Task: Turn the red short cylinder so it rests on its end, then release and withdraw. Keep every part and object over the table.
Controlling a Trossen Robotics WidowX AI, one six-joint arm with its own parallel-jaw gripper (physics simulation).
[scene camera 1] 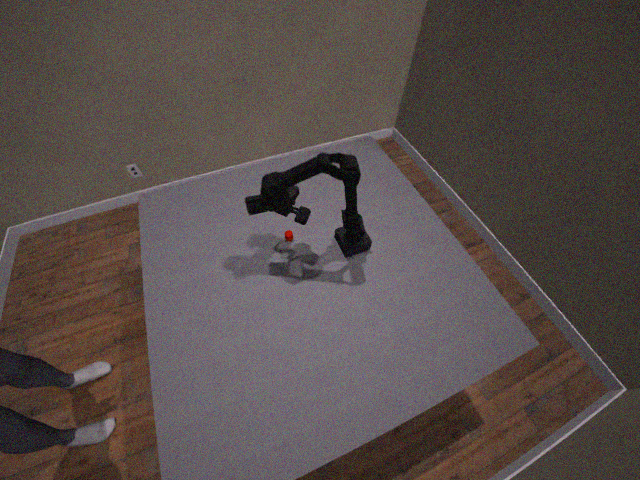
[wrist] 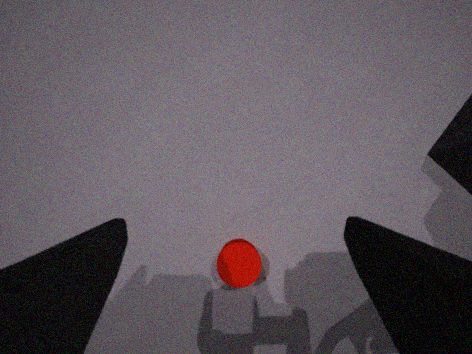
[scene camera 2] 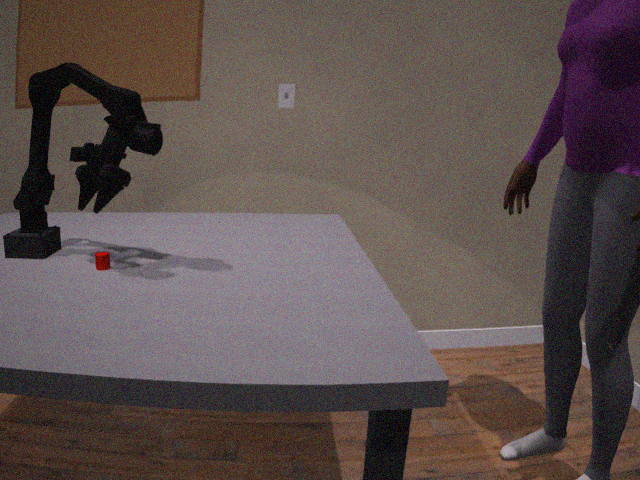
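The red short cylinder [scene camera 1: 288, 236] [scene camera 2: 102, 260] [wrist: 239, 263] stands upright on its end on the grey table [scene camera 1: 330, 361] [scene camera 2: 248, 320] [wrist: 235, 125]. In the wrist view its round top faces the camera, low in the middle of the view and partly shaded. My gripper [scene camera 2: 88, 210] [wrist: 237, 228] is open and empty, well above the cylinder and apart from it. In the wrist view the cylinder shows between the two fingers and below them. In scene camera 1 the fingers are partly hidden by the arm.
The arm's base [scene camera 1: 353, 241] [scene camera 2: 32, 242] stands on the table near the cylinder. The arm's shadow falls around the cylinder. A person [scene camera 2: 589, 155] stands beyond the table's right edge in scene camera 2. A wall rises behind the table.
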